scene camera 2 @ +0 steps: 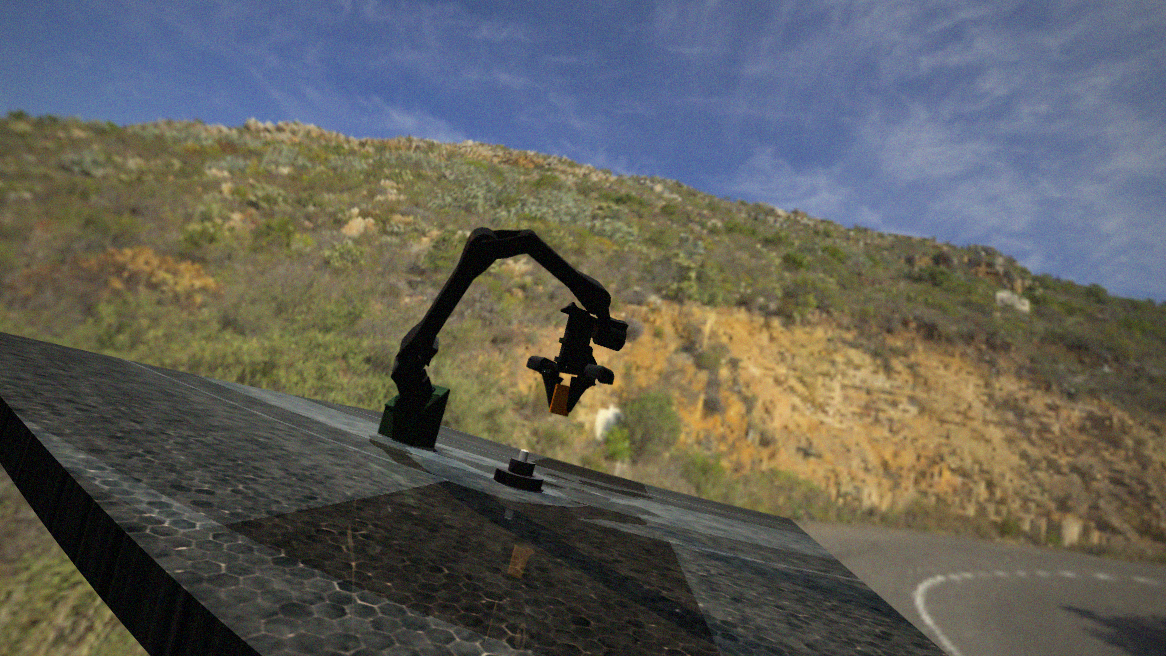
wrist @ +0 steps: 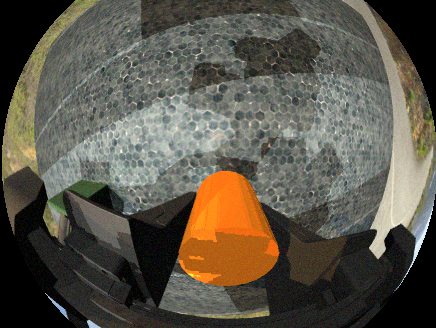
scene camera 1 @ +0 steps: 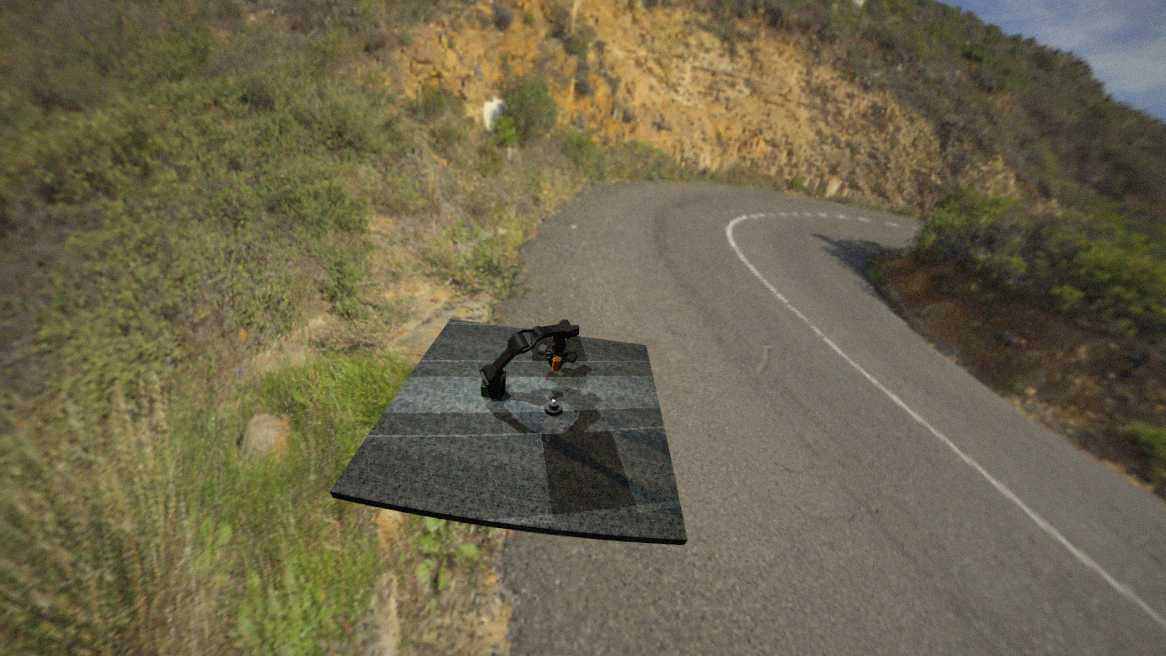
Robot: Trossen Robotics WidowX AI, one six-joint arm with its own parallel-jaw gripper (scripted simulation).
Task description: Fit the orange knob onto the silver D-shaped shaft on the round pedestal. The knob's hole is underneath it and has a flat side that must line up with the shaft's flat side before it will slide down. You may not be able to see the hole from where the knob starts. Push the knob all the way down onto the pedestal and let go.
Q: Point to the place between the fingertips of the gripper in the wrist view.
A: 226,204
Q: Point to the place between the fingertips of the gripper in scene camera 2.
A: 559,410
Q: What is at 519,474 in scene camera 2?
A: A round pedestal.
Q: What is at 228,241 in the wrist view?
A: An orange knob.
